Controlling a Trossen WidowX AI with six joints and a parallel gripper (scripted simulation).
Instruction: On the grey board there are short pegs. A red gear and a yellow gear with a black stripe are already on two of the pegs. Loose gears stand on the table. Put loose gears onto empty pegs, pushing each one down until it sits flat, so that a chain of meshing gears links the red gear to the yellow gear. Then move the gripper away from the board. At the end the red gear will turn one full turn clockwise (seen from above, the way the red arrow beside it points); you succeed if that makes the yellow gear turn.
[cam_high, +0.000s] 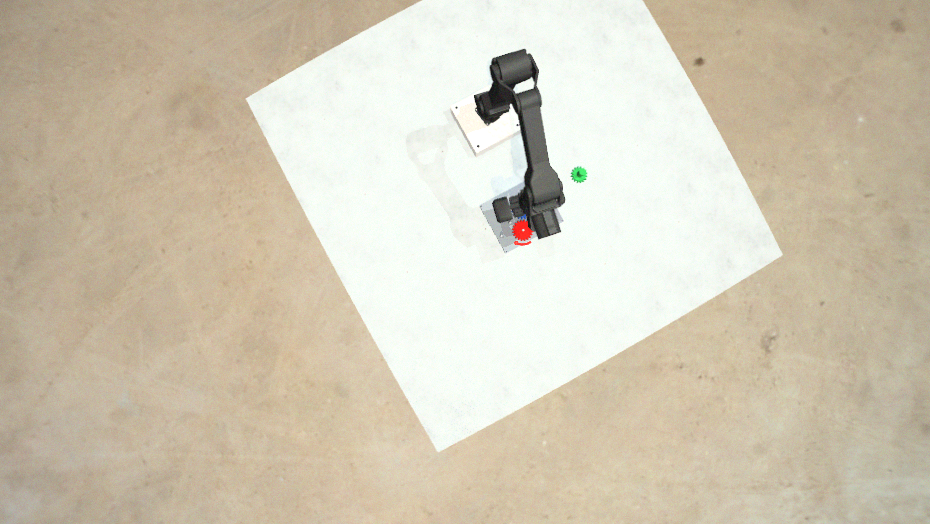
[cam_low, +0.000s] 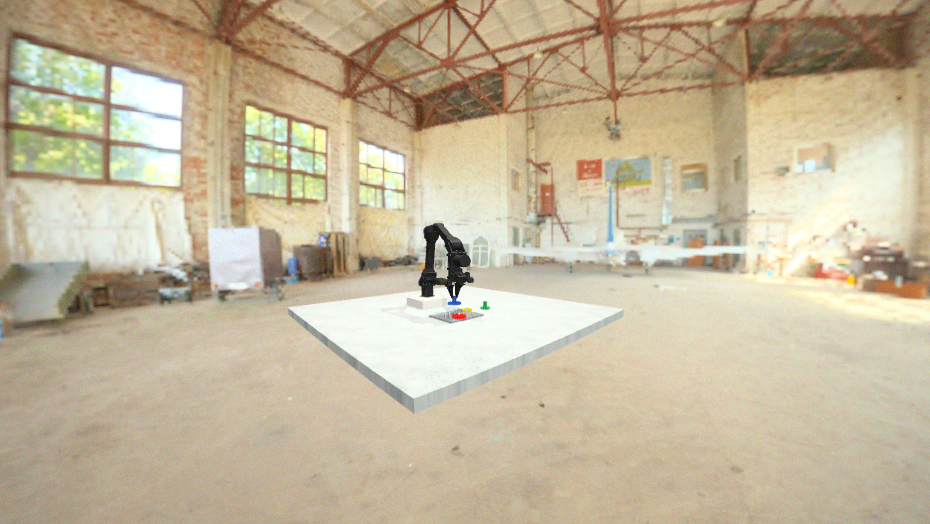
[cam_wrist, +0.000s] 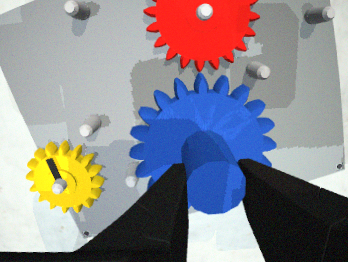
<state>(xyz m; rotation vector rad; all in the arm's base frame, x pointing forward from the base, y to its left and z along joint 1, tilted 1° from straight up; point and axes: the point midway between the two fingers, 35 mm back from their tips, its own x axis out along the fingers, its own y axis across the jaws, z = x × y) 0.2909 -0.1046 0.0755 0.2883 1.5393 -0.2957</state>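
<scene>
The small green gear lies 22 cm to the left of my gripper tip, 7 cm below it and 3 cm ahead of it. Also, from my gripper tip: red gear (7 cm below, 5 cm ahead, 3 cm to the right); large blue gear (1 cm below).
</scene>
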